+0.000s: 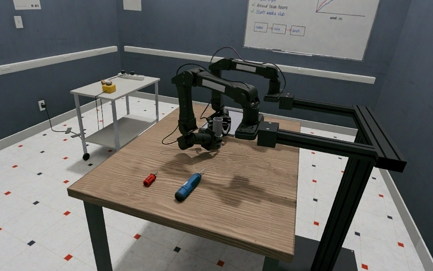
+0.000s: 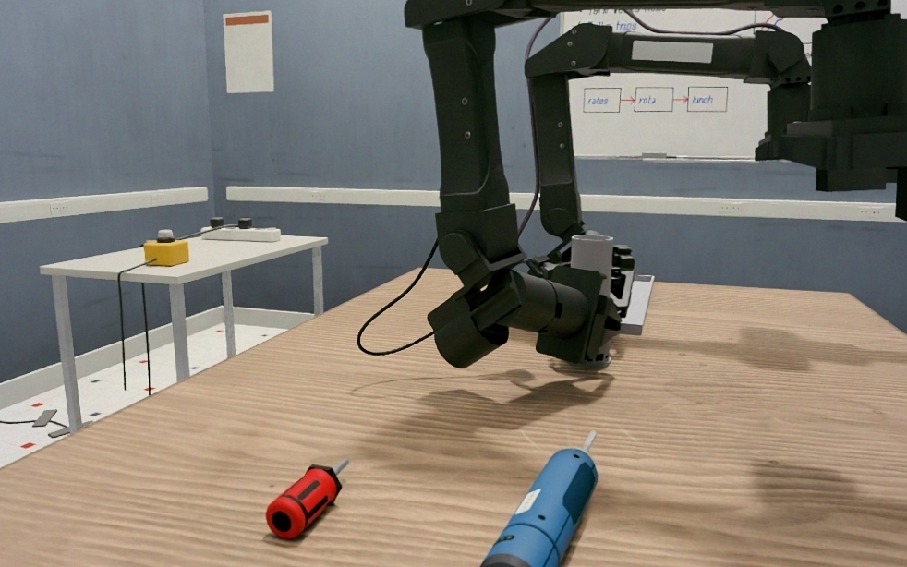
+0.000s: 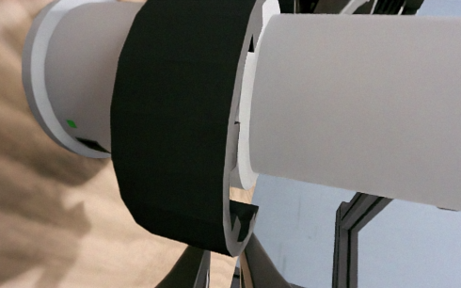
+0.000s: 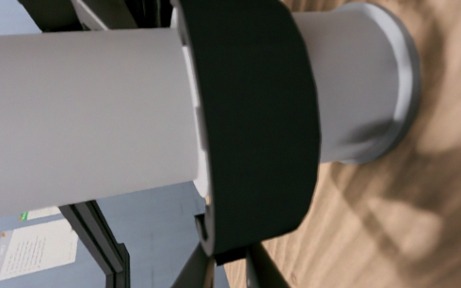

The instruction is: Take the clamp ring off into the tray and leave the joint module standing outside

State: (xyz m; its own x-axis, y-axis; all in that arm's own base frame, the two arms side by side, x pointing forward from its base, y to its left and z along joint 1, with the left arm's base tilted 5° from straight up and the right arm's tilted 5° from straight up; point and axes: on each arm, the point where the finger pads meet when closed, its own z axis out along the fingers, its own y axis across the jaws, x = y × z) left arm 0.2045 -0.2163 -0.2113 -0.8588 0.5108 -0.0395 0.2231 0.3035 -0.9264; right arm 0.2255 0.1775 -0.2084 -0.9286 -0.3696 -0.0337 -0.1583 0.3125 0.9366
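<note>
The dark clamp ring lies 4 cm ahead of my right hand and 4 cm to the left of it. From my right hand the other things lie so: small screw: 8 cm ahead, 13 cm to the right, 5 cm below; grey link tube: 4 cm ahead, 4 cm to the left, 5 cm above; grey joint module: 4 cm ahead, 4 cm to the left, 3 cm below.
</note>
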